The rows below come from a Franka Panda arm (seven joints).
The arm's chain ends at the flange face. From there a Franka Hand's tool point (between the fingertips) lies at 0.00 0.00 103.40 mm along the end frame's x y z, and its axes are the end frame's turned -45 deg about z.
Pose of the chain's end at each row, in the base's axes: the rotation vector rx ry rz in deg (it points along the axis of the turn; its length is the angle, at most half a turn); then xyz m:
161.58, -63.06, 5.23, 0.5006, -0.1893, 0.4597
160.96, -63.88, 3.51, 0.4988, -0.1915, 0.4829
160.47, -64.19, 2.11, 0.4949, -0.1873, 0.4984
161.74, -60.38, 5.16, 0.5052, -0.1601, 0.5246
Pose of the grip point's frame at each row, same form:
172.66, 3.56, 1.07, 0.5021, -0.2024, 0.3571
172.82, 2.57, -0.69, 0.4982, -0.2044, 0.3803
172.83, 2.11, -2.19, 0.4925, -0.2002, 0.3958
171.86, 6.09, 0.56, 0.5064, -0.1745, 0.4222

